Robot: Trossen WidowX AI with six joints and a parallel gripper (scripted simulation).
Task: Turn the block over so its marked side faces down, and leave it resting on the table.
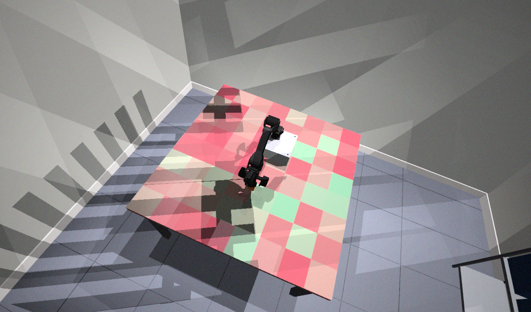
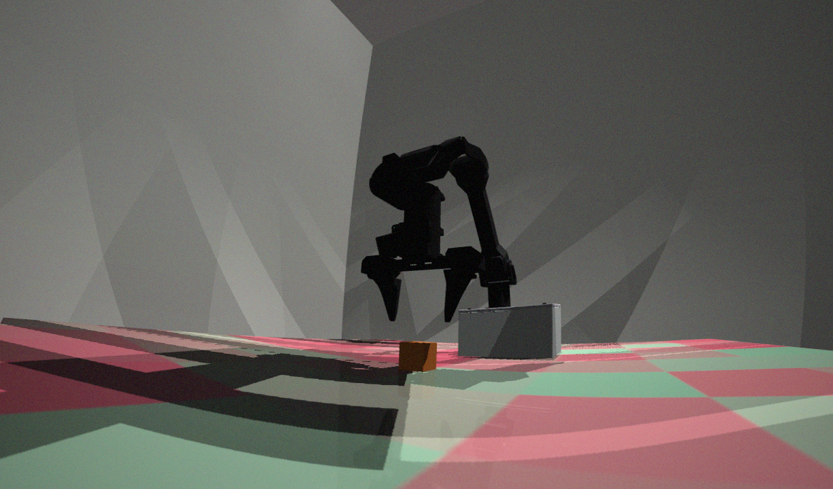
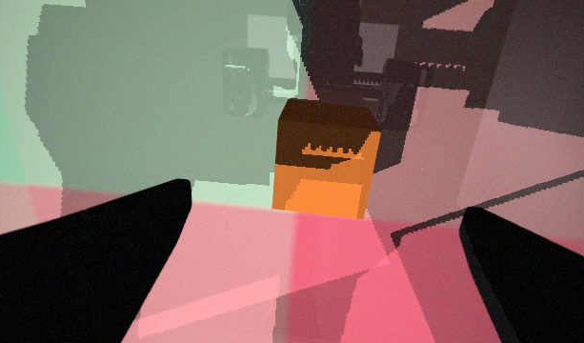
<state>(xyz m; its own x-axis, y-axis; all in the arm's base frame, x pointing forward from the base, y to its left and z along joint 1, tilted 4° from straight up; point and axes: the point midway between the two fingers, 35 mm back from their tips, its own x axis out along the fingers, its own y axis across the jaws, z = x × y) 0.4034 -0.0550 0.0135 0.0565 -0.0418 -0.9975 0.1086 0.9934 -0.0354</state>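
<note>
The block is 50 mm below my gripper tip and 10 mm behind it.
</note>
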